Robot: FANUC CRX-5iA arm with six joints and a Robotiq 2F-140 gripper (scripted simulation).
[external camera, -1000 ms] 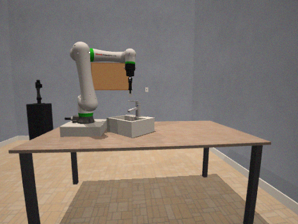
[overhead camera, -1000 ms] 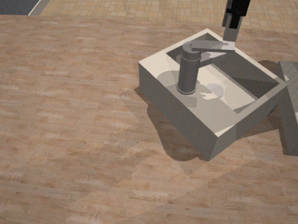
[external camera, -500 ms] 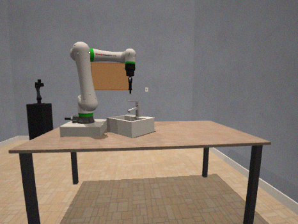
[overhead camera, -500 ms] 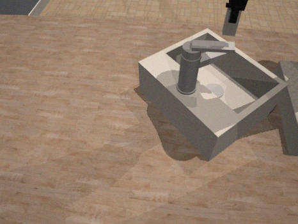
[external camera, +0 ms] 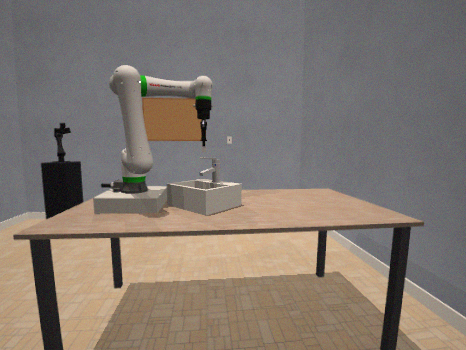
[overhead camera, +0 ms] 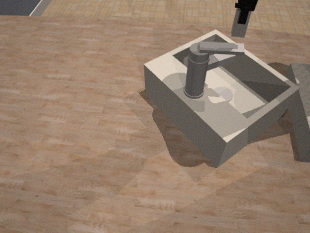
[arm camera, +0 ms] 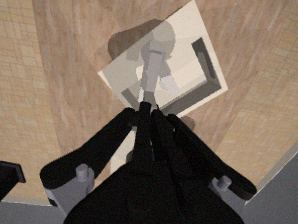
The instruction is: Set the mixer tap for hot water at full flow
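The flat lever lies 7 cm below my hand and 3 cm ahead of it. From my hand the other things lie so: sink basin 31 cm below, 8 cm to the right; then grey mixer tap 12 cm below, 5 cm ahead, 1 cm to the right.
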